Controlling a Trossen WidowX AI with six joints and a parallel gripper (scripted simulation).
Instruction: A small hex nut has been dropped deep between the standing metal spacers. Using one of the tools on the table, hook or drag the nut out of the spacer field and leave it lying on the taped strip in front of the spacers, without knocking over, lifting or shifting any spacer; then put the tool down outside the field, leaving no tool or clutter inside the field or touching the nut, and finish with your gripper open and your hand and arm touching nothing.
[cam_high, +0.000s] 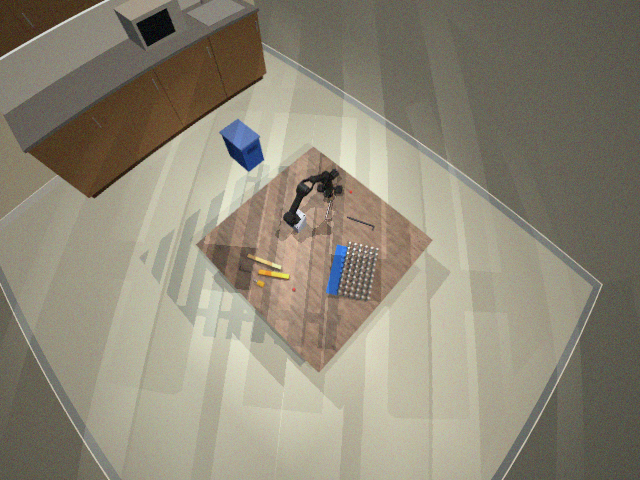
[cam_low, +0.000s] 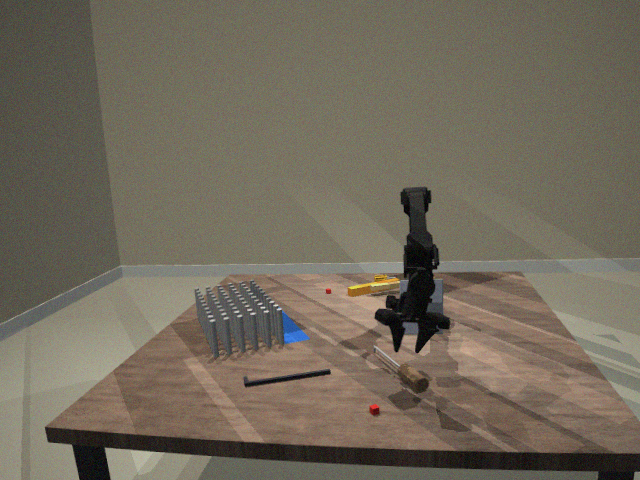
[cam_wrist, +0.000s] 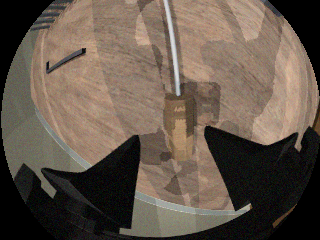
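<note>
My gripper tip is now 50 mm short of the pick tool, 70 mm to the left of it and 60 mm above it. Also, from my gripper tip: blue taped strip: 470 mm ahead, 340 mm to the right, 80 mm below.
</note>
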